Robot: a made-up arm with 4 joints.
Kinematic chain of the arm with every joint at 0, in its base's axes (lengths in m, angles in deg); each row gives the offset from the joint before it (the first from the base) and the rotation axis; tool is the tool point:
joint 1: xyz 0 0 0.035 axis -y
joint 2: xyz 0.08 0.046 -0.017 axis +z
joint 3: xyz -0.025 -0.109 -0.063 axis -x
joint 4: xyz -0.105 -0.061 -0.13 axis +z
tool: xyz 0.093 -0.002 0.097
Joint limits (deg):
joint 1: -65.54..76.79
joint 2: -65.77..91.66
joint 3: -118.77..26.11
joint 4: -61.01..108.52
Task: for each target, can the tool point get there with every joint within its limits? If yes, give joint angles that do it. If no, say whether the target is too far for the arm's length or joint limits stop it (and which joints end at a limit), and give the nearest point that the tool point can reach.
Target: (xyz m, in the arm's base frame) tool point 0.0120 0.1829 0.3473
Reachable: no: joint limits stop it (at a limit: joint 1, joint 2, joint 3) | nearest point 0.1318 0.0078 0.3039 | short by 0.217 m
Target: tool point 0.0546 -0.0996 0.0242
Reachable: yes | joints 48.59 40.88 -90.09 94.06
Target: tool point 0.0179 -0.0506 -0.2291
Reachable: yes | joints -49.89 68.26 -35.32 -14.12
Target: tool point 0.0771 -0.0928 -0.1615
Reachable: yes | joints -29.63 44.42 -19.78 -0.57
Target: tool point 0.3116 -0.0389 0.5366
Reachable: no: too far | nearest point 0.1944 -0.0334 0.3308 | short by 0.237 m
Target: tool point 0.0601 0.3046 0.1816
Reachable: no: joint limits stop it (at a limit: joint 1, joint 2, joint 3, joint 4) | nearest point -0.0651 0.1514 0.0822 | short by 0.221 m
